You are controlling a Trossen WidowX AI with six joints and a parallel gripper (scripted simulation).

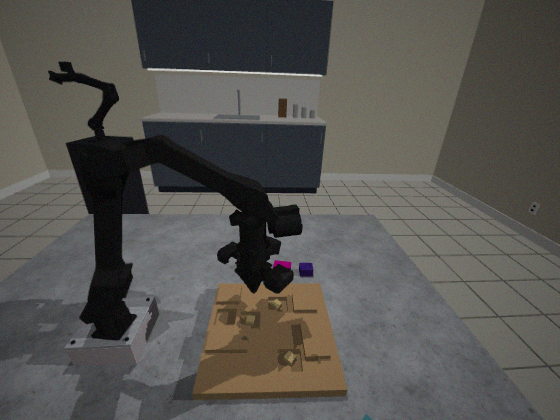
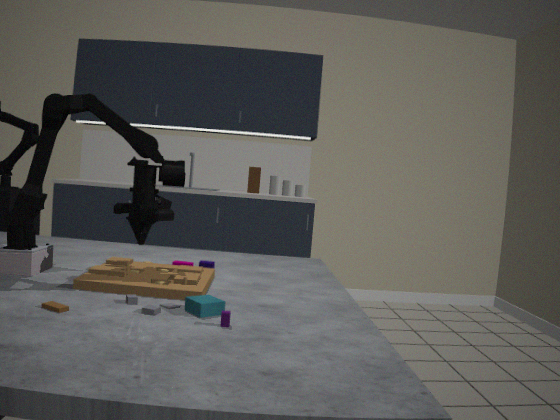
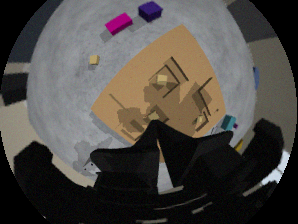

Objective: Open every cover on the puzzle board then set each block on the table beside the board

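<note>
Now: gripper tip 7 cm above the tan puzzle board, 4 cm short of it and 2 cm to the left of it. From my gripper tip the other things lie so: purple block (20 cm to the left, 13 cm ahead, 7 cm below); then magenta block (21 cm to the left, 8 cm below, 5 cm ahead); then teal block (25 cm to the right, 25 cm ahead, 7 cm below).
</note>
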